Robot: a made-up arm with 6 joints. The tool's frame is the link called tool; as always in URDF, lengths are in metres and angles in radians.
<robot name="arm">
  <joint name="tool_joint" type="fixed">
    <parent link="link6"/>
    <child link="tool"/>
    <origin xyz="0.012 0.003 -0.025" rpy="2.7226 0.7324 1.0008"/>
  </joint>
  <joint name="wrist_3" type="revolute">
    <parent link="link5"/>
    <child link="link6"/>
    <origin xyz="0.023 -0.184 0.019" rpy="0 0 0"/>
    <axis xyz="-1 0 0"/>
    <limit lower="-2.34" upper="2.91" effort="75" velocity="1.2"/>
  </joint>
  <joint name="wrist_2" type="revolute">
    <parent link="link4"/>
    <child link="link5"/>
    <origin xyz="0.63 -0.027 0.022" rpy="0 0 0"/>
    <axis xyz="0 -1 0"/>
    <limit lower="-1.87" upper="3.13" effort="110" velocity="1.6"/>
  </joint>
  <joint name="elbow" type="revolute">
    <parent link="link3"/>
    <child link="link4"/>
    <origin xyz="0.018 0.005 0.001" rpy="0 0 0"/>
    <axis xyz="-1 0 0"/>
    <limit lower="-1.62" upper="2.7" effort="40" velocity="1.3"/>
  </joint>
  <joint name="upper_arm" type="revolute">
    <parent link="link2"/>
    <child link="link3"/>
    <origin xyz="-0.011 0.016 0.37" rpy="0 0 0"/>
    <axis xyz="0 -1 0"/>
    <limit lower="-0.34" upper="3.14" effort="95" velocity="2.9"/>
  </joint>
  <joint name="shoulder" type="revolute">
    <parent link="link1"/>
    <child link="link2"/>
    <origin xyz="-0.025 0.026 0.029" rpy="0 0 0"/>
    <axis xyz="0 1 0"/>
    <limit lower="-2.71" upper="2.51" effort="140" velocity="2.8"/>
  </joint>
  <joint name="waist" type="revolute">
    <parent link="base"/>
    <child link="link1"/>
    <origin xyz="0.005 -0.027 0.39" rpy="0 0 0"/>
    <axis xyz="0 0 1"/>
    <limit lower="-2.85" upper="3.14" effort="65" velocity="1.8"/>
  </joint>
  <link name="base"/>
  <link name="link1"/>
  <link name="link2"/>
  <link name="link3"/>
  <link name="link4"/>
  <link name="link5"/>
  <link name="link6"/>
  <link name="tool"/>
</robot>
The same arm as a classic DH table. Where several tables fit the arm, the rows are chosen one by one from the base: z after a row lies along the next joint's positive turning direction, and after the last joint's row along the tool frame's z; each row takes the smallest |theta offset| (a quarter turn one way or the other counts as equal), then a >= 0, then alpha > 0; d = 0 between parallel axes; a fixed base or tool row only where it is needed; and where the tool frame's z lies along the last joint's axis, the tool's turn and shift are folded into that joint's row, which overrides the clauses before.
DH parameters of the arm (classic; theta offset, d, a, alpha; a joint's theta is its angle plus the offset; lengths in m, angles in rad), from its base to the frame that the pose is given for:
base (fixed): -1.3877 0 0.0275 0
waist: 1.3877 0.419 -0.025 -1.5708
shoulder: 1.5411 0 -0.3702 3.1416
upper_arm: -0.0297 -0.047 -0.001 1.5708
elbow: 0 -0.648 -0.022 -1.5708
wrist_2: 0 0.211 -0.019 1.5708
wrist_3: -0.7468 -0.0348 0.0204 -1.5837
tool (fixed): 0.4129 0.0148 0 0
Joint limits (rad, base to tool): -2.85..3.14 -2.71..2.51 -0.34..3.14 -1.62..2.7 -1.87..3.13 -2.34..2.91

